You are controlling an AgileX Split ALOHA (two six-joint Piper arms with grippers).
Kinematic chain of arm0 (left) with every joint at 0, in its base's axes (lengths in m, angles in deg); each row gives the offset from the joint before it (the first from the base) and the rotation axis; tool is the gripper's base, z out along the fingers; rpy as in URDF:
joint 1: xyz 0 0 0.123 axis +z
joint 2: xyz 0 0 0 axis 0.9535 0.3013 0
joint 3: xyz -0.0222 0.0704 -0.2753 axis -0.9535 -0.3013 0
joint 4: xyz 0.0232 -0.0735 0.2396 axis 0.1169 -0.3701 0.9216
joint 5: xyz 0 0 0 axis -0.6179 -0.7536 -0.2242
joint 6: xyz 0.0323 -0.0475 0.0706 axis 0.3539 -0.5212 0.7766
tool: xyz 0 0 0 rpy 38.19 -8.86 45.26
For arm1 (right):
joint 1: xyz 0 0 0.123 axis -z
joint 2: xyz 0 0 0 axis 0.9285 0.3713 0
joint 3: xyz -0.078 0.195 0.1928 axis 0.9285 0.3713 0
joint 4: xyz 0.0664 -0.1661 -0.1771 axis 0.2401 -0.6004 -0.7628
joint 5: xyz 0 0 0 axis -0.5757 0.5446 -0.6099
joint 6: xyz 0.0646 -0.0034 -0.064 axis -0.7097 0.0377 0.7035
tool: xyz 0 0 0 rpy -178.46 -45.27 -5.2
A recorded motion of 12 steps. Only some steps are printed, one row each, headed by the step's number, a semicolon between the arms.
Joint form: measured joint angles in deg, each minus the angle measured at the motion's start. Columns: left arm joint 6, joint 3, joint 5, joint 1, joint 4, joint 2; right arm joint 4, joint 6, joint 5, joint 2, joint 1, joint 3.
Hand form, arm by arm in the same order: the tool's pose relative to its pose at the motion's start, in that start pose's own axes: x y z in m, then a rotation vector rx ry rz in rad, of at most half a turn. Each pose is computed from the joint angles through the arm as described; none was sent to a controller.
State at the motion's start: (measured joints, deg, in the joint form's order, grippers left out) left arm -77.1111 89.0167 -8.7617 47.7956 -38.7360 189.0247; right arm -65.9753 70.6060 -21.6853 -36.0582 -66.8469 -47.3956
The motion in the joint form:
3: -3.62 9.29 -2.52 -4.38 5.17 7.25; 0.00 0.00 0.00 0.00 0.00 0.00
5: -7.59 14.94 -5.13 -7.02 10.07 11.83; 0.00 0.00 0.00 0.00 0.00 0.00
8: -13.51 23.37 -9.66 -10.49 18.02 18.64; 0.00 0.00 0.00 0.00 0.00 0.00
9: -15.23 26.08 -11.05 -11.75 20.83 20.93; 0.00 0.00 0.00 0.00 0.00 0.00
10: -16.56 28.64 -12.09 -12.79 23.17 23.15; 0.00 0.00 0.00 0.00 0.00 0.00
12: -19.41 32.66 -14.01 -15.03 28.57 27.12; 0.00 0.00 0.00 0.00 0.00 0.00
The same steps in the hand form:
3: -0.0264 -0.0261 0.0259 -0.0033 0.0095 0.0828; 0.0000 0.0000 0.0000 0.0000 0.0000 0.0000
5: -0.0377 -0.0424 0.0432 -0.0265 0.0329 0.1266; 0.0000 0.0000 0.0000 0.0000 0.0000 0.0000
8: -0.0508 -0.0640 0.0689 -0.0867 0.0668 0.1890; 0.0000 0.0000 0.0000 0.0000 0.0000 0.0000
9: -0.0540 -0.0723 0.0778 -0.1107 0.0742 0.2167; 0.0000 0.0000 0.0000 0.0000 0.0000 0.0000
10: -0.0568 -0.0795 0.0867 -0.1314 0.0771 0.2409; 0.0000 0.0000 0.0000 0.0000 0.0000 0.0000
12: -0.0582 -0.0945 0.1035 -0.1810 0.0840 0.2989; 0.0000 0.0000 0.0000 0.0000 0.0000 0.0000

